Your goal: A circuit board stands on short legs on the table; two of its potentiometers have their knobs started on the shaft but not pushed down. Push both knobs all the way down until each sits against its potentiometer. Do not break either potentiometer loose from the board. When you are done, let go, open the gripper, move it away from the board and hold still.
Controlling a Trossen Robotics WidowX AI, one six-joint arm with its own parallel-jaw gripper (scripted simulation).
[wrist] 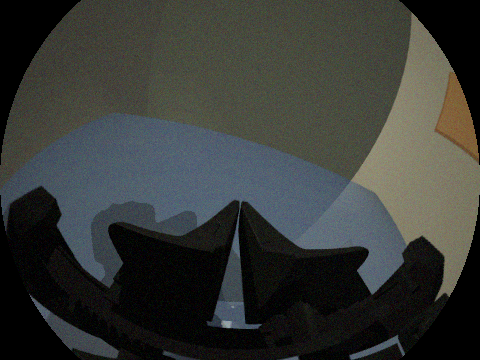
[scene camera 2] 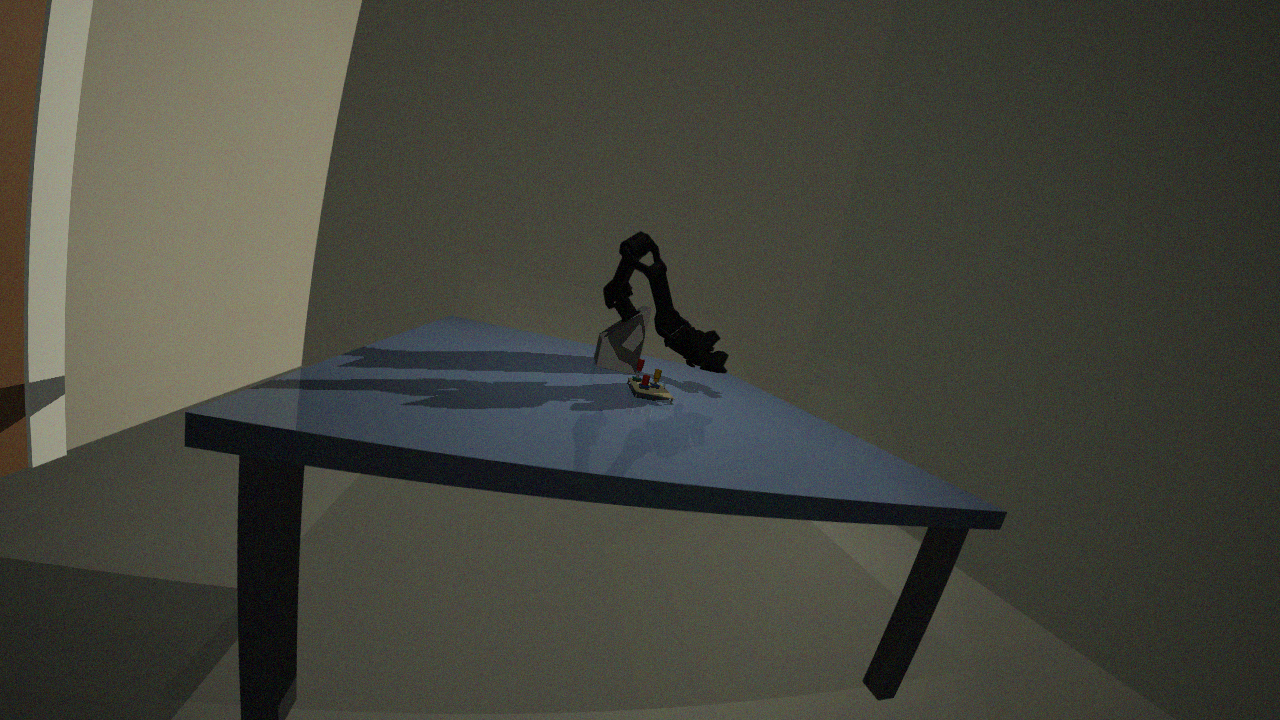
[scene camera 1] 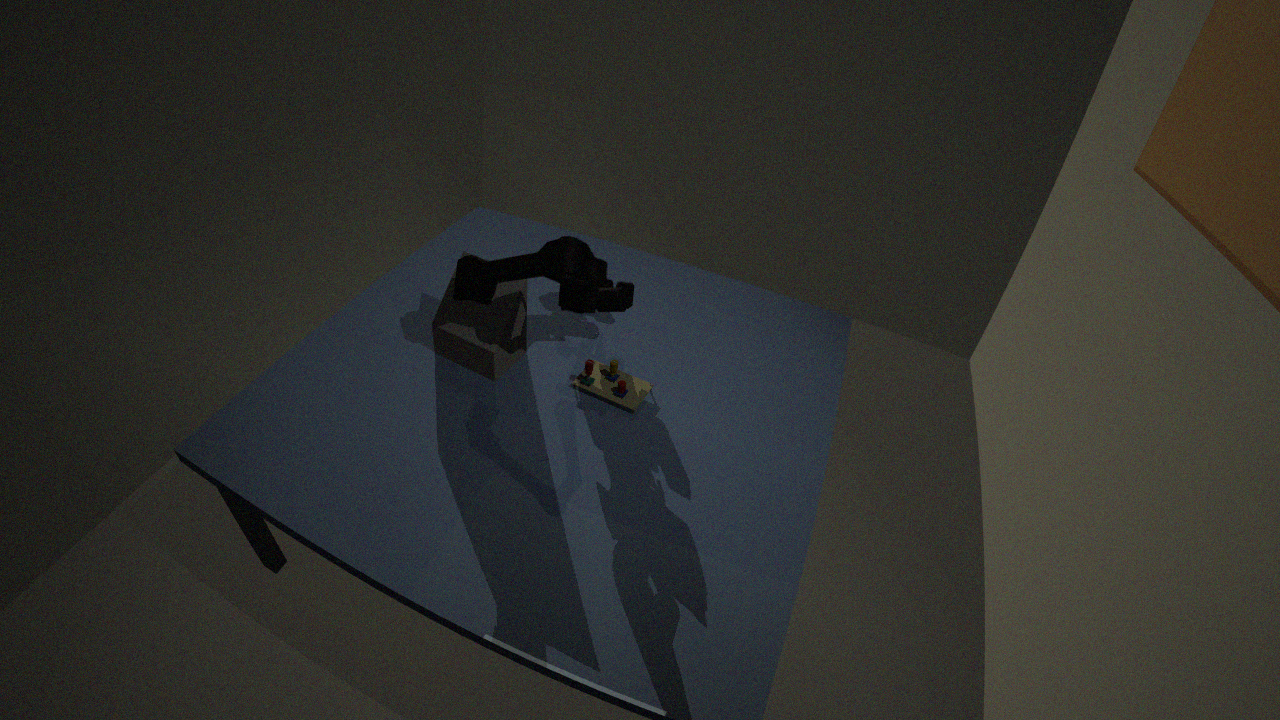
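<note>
Nothing is held by my gripper [scene camera 2: 725,372], and it is shut. I can see the gripper in the wrist view [wrist: 239,206] as well.
</note>
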